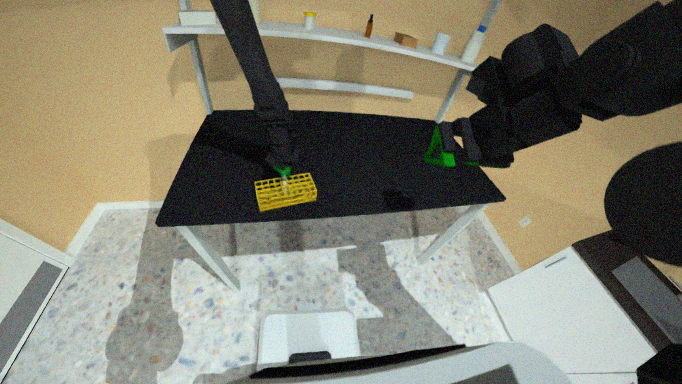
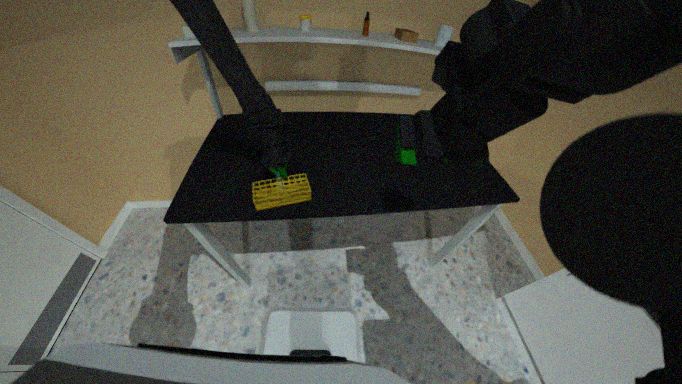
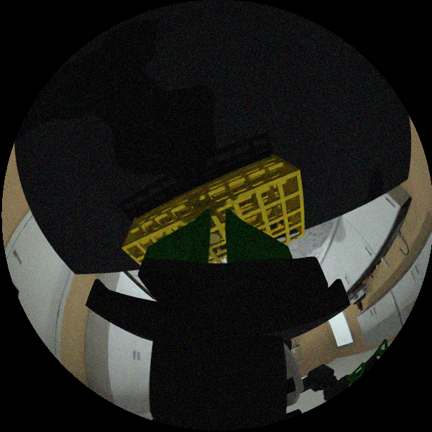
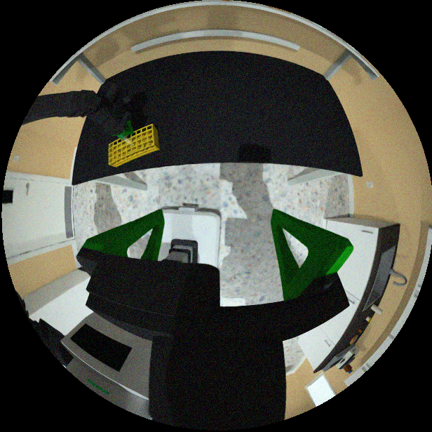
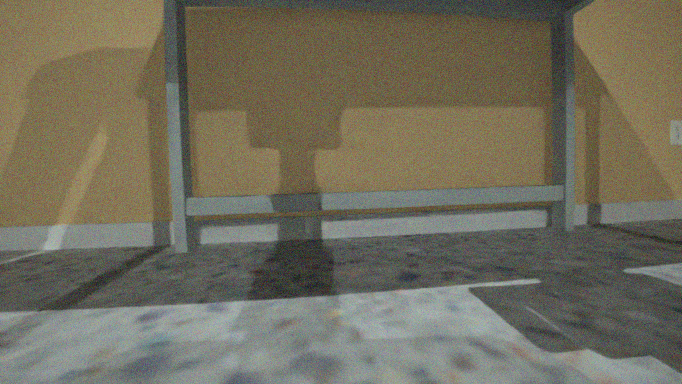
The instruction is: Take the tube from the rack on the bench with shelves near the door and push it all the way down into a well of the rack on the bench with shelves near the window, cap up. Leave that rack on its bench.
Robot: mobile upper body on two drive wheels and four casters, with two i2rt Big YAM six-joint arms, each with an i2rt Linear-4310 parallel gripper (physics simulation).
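Places are measured from the left arm's base along level axes (x ahead, y left, z up), in metres.
Pixels of known places: left gripper, fingertip midpoint: [image 1: 287,176] [image 2: 283,177]; right gripper, fingertip midpoint: [image 1: 446,159] [image 2: 421,157].
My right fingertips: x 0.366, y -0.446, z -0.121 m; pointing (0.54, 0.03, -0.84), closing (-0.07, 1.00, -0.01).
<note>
For each thing: its top centre in the pictures, then the offset to it from my right fingertips. "pt": a spot on its surface instead. Level surfaces: height alone.
- yellow rack, top centre: [image 1: 285,186] [image 2: 280,186] 0.212 m ahead, 0.322 m left, 0.318 m down
- black bench, surface height: 0.375 m down
- pale tube, surface spot: [image 1: 285,186] [image 2: 280,186] pt 0.211 m ahead, 0.322 m left, 0.318 m down
- shelf, surface spot: [image 2: 339,41] [image 1: 345,41] pt 0.605 m ahead, 0.138 m left, 0.072 m up
A yellow rack [image 1: 267,200] [image 2: 267,202] [image 3: 295,200] [image 4: 146,145] stands near the front edge of the black bench [image 1: 350,150] [image 2: 350,150] [image 4: 225,110], left of its middle. The pale tube [image 1: 285,186] [image 2: 281,184] [image 4: 128,141] is upright in the rack. My left gripper [image 1: 283,171] [image 2: 279,172] [image 3: 217,214] [image 4: 131,132] is drawn in around the tube's upper part, just above the rack; a narrow gap stays between its tips. The cap is hidden by the fingers. My right gripper [image 1: 459,162] [image 2: 427,158] [image 4: 217,214] is wide open and empty, above the bench's right side. The other rack does not show.
A shelf [image 1: 345,41] [image 2: 345,40] with bottles and boxes runs behind the bench. A white door [image 4: 37,215] is at the left. A white cabinet with a dark counter [image 4: 372,280] stands at the right. Bench legs [image 5: 177,165] [image 5: 570,125] and a low crossbar [image 5: 400,200] are ahead.
</note>
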